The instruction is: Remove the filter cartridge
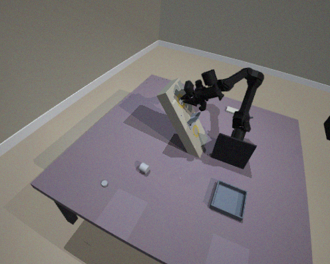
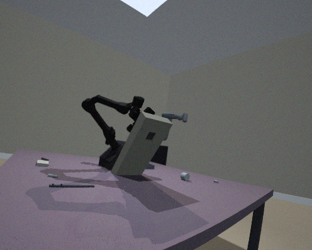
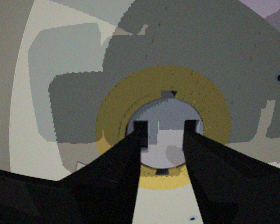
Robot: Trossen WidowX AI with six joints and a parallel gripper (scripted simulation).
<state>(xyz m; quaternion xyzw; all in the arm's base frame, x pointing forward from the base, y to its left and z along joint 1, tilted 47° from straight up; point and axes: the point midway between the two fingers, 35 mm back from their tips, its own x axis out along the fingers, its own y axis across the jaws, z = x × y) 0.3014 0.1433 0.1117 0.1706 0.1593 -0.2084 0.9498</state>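
The round filter cartridge lies 2 cm below my gripper tip and 2 cm ahead of it. Round my gripper tip: grey tray (41 cm behind, 27 cm below, 26 cm to the left); pale block (48 cm to the right, 28 cm below, 26 cm behind).
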